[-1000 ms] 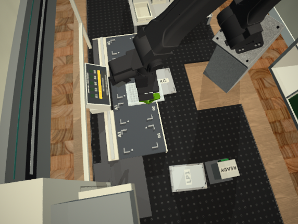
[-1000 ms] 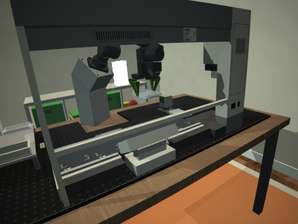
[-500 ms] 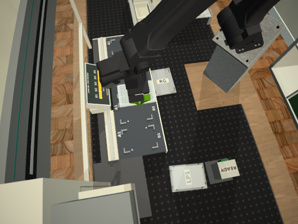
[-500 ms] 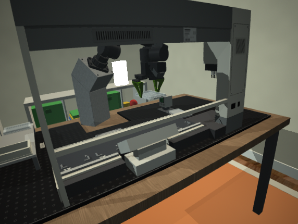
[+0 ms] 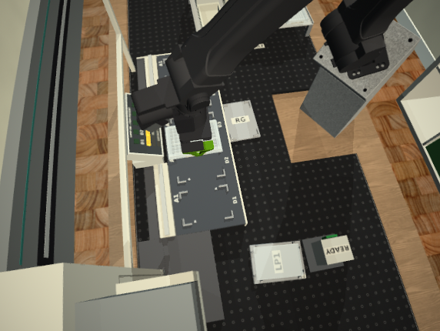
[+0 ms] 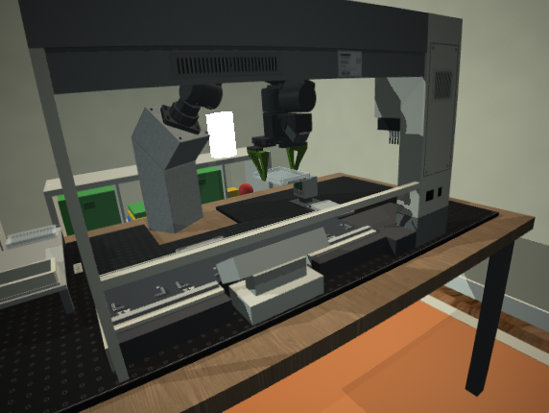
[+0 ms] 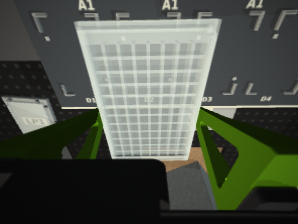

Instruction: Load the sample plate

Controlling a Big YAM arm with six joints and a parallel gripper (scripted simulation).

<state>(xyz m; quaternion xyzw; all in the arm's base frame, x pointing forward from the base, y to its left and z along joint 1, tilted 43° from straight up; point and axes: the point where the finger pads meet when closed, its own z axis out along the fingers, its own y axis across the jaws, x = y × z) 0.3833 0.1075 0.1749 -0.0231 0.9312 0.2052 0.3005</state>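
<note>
Right now the sample plate is 10 mm ahead of my hand. From my hand the other things lie so: lid park LP1: 270 mm to the left, 230 mm behind, 210 mm below; then clear plate lid: 270 mm to the left, 230 mm behind, 200 mm below; then regrip nest RG: 210 mm below, 180 mm to the right, 120 mm behind.
</note>
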